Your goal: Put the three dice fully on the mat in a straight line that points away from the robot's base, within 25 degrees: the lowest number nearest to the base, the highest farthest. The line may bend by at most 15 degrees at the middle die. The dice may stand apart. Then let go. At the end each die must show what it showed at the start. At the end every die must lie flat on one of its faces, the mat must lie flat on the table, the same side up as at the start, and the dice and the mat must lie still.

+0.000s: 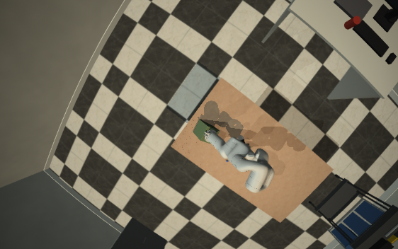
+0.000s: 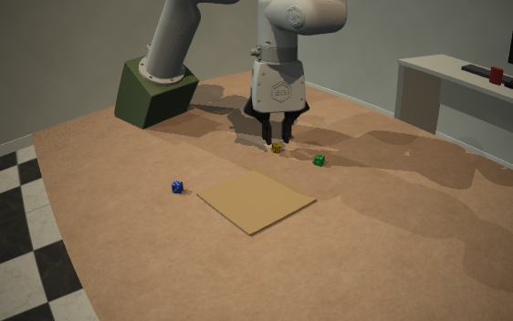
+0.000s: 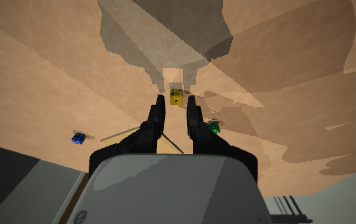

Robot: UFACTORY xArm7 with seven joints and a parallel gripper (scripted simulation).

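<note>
Right now the yellow die is 3 cm below my hand. Round my hand: tan mat: 15 cm to the right, 10 cm ahead, 4 cm below; then blue die: 23 cm to the right, 3 cm below, 1 cm behind; then green die: 9 cm ahead, 3 cm below, 2 cm to the left.
</note>
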